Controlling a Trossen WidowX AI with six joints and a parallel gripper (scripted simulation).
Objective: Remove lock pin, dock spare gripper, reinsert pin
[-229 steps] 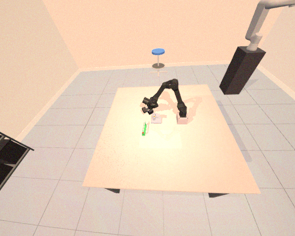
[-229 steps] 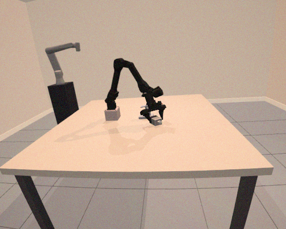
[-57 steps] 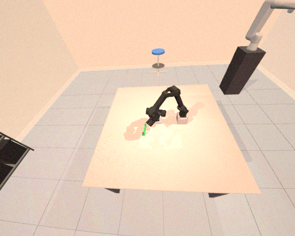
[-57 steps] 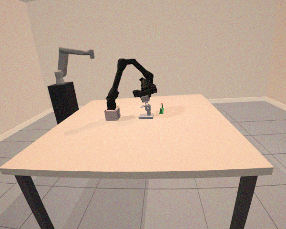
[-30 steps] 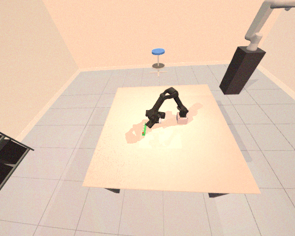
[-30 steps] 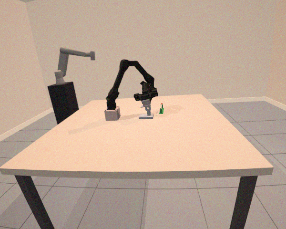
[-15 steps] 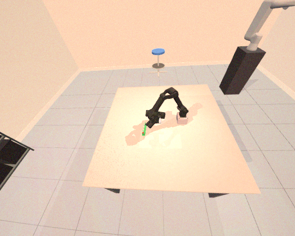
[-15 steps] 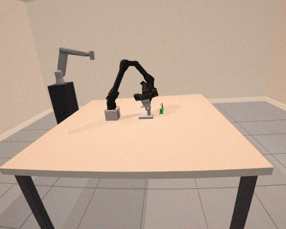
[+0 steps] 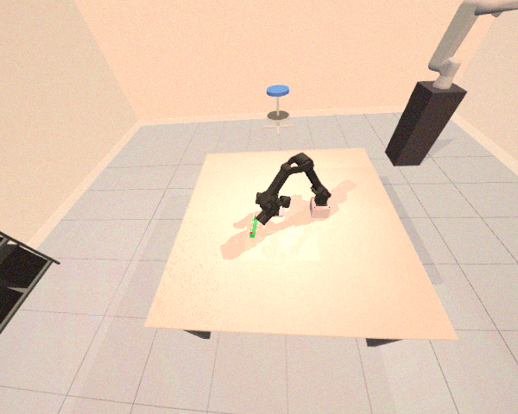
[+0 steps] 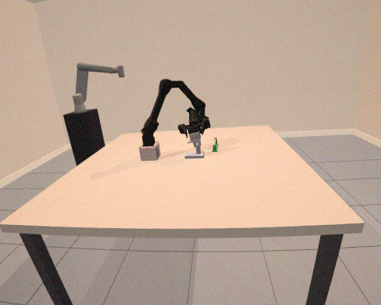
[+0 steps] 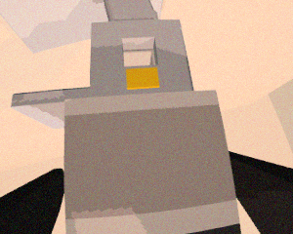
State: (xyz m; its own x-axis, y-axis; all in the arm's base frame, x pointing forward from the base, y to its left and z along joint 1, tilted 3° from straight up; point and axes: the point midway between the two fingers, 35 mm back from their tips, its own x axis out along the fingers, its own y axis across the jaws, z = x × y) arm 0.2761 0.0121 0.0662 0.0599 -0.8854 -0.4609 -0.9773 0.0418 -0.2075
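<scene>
My gripper tip is 2 cm to the right of the spare gripper. Also, from my gripper tip: mount 2 cm to the left, 8 cm below; then green cradle 12 cm ahead, 14 cm to the left, 10 cm below.
</scene>
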